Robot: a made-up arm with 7 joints.
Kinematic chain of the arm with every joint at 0, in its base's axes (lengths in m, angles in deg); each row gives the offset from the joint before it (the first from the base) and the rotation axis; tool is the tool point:
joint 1: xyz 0 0 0 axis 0 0.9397 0.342
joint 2: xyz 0 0 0 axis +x
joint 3: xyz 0 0 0 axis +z
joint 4: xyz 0.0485 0 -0.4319 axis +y
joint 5: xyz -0.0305 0 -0.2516 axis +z
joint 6: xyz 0 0 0 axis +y
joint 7: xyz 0 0 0 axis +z
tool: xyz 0 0 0
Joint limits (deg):
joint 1: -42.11..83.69
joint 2: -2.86..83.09
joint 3: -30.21..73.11
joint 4: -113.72..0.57
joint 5: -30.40..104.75
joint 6: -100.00..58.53
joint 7: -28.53..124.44
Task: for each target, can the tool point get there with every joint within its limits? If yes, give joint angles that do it. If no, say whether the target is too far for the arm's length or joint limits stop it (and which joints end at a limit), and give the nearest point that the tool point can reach.
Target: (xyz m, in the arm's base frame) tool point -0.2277 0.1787 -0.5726
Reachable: yes | joints 43.14 18.08 -1.90 -57.28 6.70 44.81 61.09
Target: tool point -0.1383 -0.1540 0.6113
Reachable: no: joint limits stop it (at a limit: joint 1, joint 2, joint 4) | nearest point 0.0714 0.3568 0.2845 | short by 0.642 m
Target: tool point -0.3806 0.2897 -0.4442
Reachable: yes | joints 51.52 16.98 42.35 -51.59 61.93 33.06 49.05
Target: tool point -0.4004 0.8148 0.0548
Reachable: no: too far | nearest point -0.3029 0.6164 0.0415 | short by 0.221 m
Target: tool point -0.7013 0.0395 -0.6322
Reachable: no: too far | nearest point -0.5106 0.0288 -0.4603 | short by 0.257 m
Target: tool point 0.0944 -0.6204 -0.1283
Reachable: no: joint limits stop it (at a limit: joint 1, joint 2, joint 3, joint 4) | nearest point 0.3701 -0.2460 -0.1260 | short by 0.465 m
